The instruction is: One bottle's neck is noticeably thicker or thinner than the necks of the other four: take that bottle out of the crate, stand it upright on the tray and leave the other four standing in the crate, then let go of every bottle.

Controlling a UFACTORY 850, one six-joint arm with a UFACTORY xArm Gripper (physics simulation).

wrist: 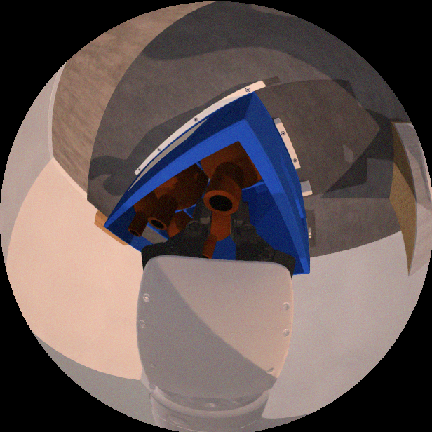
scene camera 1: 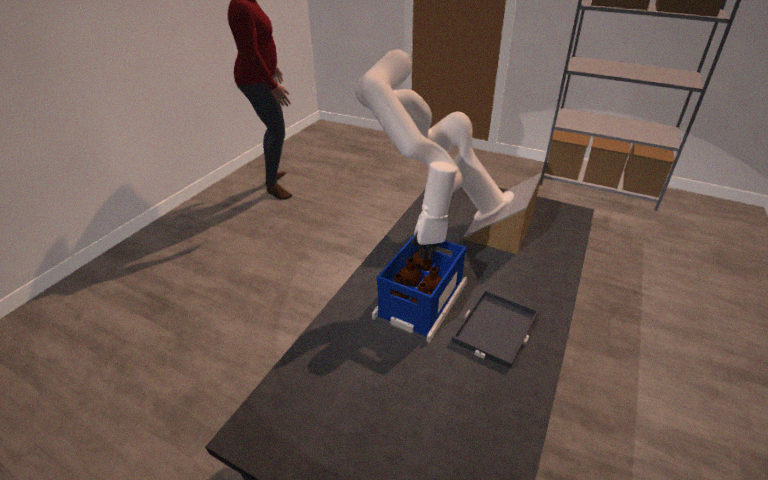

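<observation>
The blue crate (scene camera 1: 404, 310) (wrist: 230, 114) holds several brown bottles. My gripper (scene camera 1: 425, 253) (wrist: 222, 196) reaches down into its far end, its fingers close together with a narrow gap and no bottle held. A brown bottle (scene camera 1: 420, 263) (wrist: 231, 175) stands right at the fingertips; in the wrist view its mouth partly hides them. Another bottle (wrist: 220, 225) shows through the gap, behind the fingers. More bottles (scene camera 1: 408, 276) (wrist: 172, 195) stand nearer the crate's front. I cannot tell which neck differs. The dark tray (scene camera 1: 498, 327) lies right of the crate and bears no bottle.
White strips (scene camera 1: 447, 310) (wrist: 195, 120) line the crate's foot on the dark table (scene camera 1: 430, 401). The crate's walls rise close around my fingers. A wooden block (scene camera 1: 506, 232) stands under the arm's base. A person (scene camera 1: 254, 50) stands at the back left, and a shelf unit (scene camera 1: 634, 72) behind.
</observation>
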